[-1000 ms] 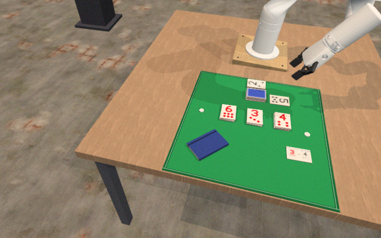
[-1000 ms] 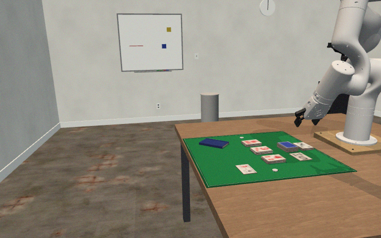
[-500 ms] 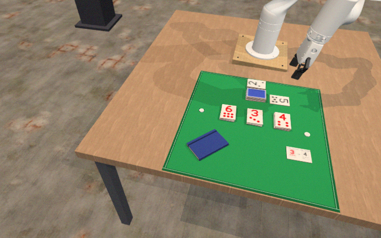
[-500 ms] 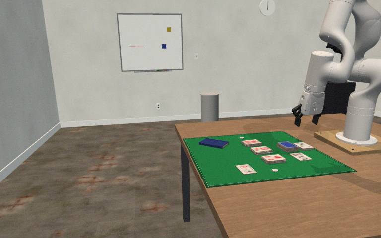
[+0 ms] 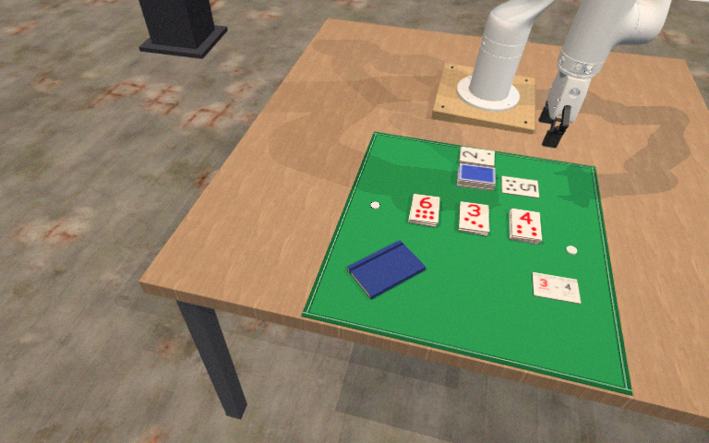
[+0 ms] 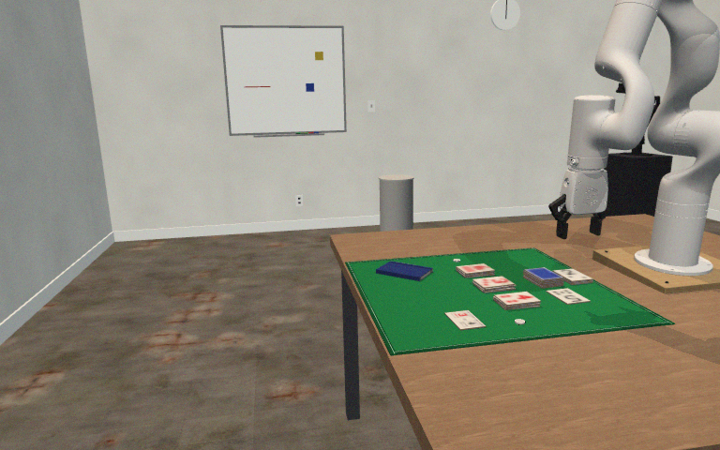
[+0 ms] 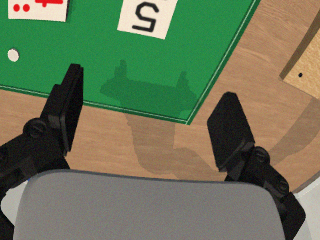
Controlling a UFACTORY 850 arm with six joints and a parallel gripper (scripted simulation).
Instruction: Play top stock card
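My gripper is now 170 mm above the black 5 card and 20 mm to the left of it. The rest, counted from my hand: green card cloth (180 mm below, 180 mm ahead, 140 mm to the right); then small reference card (310 mm ahead, 170 mm below, 40 mm to the left); then black 2 (160 mm below, 130 mm to the right, 90 mm behind).
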